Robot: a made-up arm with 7 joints.
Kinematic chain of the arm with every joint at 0, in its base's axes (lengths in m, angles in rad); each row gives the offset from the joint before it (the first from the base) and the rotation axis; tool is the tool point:
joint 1: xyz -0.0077 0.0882 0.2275 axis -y
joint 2: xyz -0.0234 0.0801 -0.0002 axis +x
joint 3: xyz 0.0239 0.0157 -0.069 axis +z
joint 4: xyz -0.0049 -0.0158 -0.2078 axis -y
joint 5: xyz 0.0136 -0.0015 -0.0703 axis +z
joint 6: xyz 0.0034 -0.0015 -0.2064 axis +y
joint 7: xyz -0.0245 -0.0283 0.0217 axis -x
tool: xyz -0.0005 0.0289 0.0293
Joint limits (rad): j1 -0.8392..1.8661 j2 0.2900..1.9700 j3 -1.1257..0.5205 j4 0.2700..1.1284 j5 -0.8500..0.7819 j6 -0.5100..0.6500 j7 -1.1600..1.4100
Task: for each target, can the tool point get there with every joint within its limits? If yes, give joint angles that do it. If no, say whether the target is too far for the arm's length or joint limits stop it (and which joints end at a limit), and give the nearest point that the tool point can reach.
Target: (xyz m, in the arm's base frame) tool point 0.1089 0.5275 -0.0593
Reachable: yes | joints 0.1653 0.9811 -0.3644 0.3723 -0.0559 0.3924 -0.5624
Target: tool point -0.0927 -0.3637 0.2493
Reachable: no: joint limits stop it (at a limit: joint 1, joint 2, joint 3, joint 4, joint 6, joint 7) | nearest point -0.2378 0.0732 -0.0539 | short by 0.551 m
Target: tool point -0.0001 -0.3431 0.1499
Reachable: no: joint limits stop it (at a limit: joint 2, joint 3, joint 4, joint 5, joint 6, joint 7) | nearest point 0.0276 0.0738 -0.1327 | short by 0.504 m
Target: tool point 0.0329 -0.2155 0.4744
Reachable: no: joint limits stop it (at a limit: joint 1, joint 2, joint 4, joint 5, joint 6, joint 7) | nearest point 0.2988 0.0905 0.4288 | short by 0.408 m
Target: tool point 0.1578 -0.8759 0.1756
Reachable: no: too far | nearest point 0.3392 0.0732 0.1187 | short by 0.968 m
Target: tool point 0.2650 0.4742 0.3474
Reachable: yes | joints 1.3749 1.0188 -0.2072 0.9343 -0.1116 0.4761 -0.2373
